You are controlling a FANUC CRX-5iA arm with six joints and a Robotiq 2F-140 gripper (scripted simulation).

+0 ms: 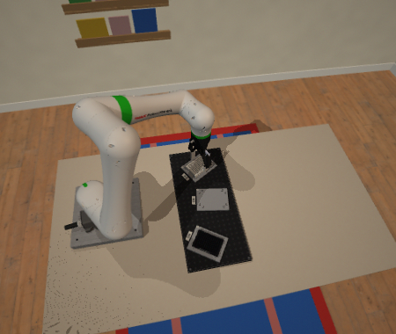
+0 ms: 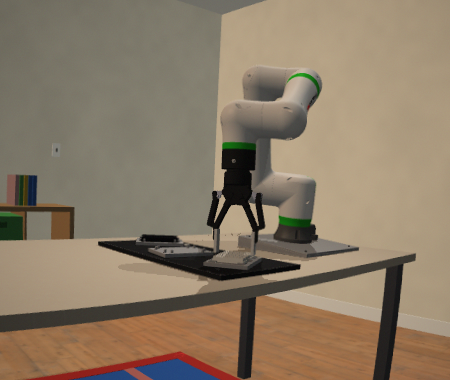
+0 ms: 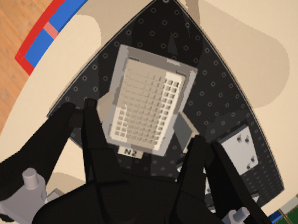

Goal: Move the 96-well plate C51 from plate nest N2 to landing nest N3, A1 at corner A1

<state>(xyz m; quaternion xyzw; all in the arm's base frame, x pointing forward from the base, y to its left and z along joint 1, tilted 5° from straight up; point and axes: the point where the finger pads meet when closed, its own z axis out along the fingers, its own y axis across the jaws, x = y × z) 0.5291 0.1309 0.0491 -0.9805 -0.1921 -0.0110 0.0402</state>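
Now: hand 3 cm above the white 96-well plate C51. Round my hand: landing nest N3: 21 cm to the right, 5 cm below; then N2 label: 9 cm behind, 5 cm below, 4 cm to the right; then grey plate nest N2: 5 cm below.
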